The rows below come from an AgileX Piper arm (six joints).
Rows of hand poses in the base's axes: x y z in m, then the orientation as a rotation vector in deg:
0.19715, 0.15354, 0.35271, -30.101, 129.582, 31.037
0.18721, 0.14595, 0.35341, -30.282, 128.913, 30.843
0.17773, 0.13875, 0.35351, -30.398, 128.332, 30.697
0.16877, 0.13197, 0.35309, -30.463, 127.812, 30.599
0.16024, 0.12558, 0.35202, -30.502, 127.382, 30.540
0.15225, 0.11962, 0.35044, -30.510, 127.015, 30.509
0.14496, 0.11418, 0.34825, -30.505, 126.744, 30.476
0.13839, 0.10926, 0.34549, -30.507, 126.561, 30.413
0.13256, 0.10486, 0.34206, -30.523, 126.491, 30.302
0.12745, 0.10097, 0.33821, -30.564, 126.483, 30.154
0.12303, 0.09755, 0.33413, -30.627, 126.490, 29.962
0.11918, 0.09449, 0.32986, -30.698, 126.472, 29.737
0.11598, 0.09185, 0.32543, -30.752, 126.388, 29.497
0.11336, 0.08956, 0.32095, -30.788, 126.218, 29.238
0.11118, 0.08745, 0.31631, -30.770, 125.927, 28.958
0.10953, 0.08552, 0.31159, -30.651, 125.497, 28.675
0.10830, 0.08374, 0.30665, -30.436, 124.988, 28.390
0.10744, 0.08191, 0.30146, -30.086, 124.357, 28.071
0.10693, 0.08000, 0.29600, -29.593, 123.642, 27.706
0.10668, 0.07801, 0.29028, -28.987, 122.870, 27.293
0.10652, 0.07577, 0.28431, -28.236, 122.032, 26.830
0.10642, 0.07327, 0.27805, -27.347, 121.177, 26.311
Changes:
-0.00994, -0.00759, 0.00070, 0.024, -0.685, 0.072
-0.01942, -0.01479, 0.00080, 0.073, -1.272, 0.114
-0.02838, -0.02157, 0.00038, 0.151, -1.786, 0.134
-0.03691, -0.02796, -0.00069, 0.234, -2.205, 0.147
-0.04490, -0.03392, -0.00227, 0.326, -2.555, 0.147
-0.05219, -0.03936, -0.00446, 0.391, -2.817, 0.136
-0.05876, -0.04428, -0.00722, 0.406, -3.007, 0.119
-0.06459, -0.04868, -0.01065, 0.349, -3.107, 0.095
-0.06970, -0.05257, -0.01450, 0.241, -3.162, 0.076
-0.07412, -0.05599, -0.01858, 0.091, -3.216, 0.060
-0.07797, -0.05905, -0.02285, -0.075, -3.304, 0.038
-0.08117, -0.06169, -0.02728, -0.225, -3.457, 0.000
-0.08379, -0.06398, -0.03176, -0.356, -3.696, -0.056
-0.08597, -0.06609, -0.03640, -0.445, -4.053, -0.157
-0.08762, -0.06802, -0.04112, -0.461, -4.539, -0.332
-0.08885, -0.06980, -0.04606, -0.423, -5.098, -0.577
-0.08971, -0.07163, -0.05125, -0.326, -5.779, -0.932
-0.09022, -0.07354, -0.05671, -0.187, -6.550, -1.409
-0.09047, -0.07553, -0.06243, -0.025, -7.385, -1.985
-0.09063, -0.07777, -0.06840, 0.170, -8.292, -2.689
-0.09073, -0.08027, -0.07466, 0.377, -9.226, -3.517

